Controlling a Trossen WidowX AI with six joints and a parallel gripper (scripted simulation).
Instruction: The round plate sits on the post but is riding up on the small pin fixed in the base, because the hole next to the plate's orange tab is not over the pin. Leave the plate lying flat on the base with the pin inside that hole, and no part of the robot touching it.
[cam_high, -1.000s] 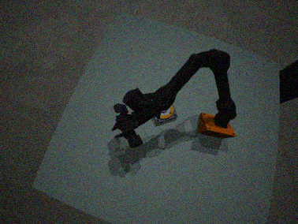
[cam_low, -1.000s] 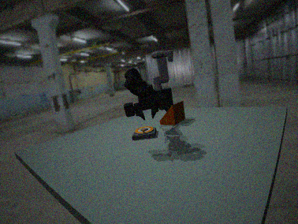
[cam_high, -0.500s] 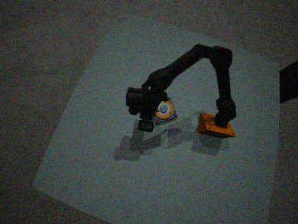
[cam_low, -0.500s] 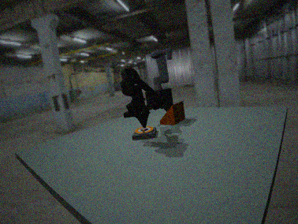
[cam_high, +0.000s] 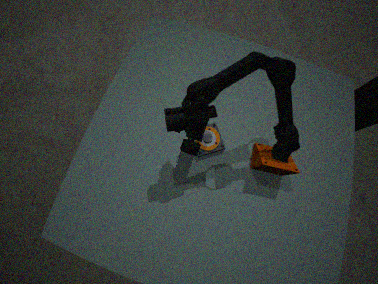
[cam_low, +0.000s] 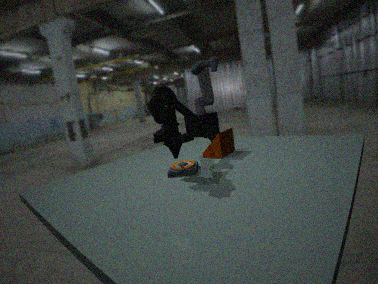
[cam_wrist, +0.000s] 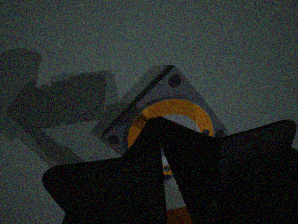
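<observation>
The grey square base is 50 mm below my gripper tip, 50 mm behind it and 20 mm to the right of it.
</observation>
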